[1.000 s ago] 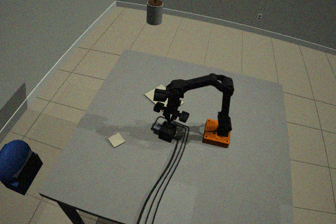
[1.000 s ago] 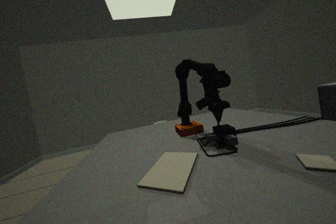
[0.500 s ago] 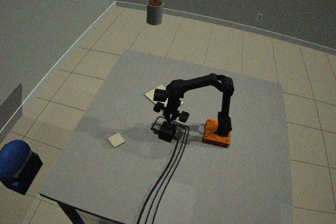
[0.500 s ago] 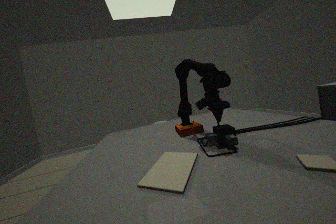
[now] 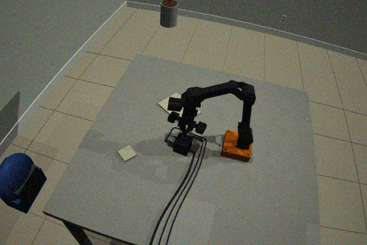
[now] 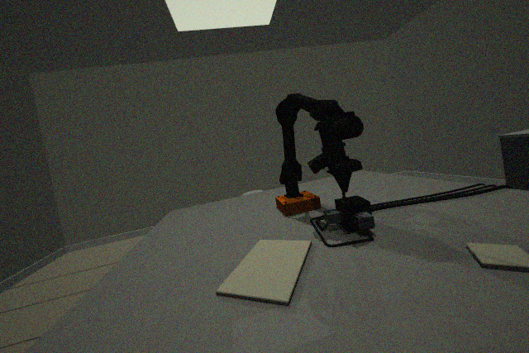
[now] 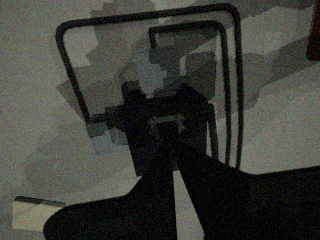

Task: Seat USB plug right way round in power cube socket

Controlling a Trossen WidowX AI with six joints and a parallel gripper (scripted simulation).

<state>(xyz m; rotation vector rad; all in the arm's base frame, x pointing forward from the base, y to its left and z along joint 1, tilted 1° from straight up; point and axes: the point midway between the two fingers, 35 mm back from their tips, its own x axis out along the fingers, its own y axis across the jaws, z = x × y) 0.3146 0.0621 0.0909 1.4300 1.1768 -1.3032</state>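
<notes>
Right now the dark USB plug is 20 mm below my gripper tip. The rest, counted from my gripper tip: socket 40 mm below.
</notes>
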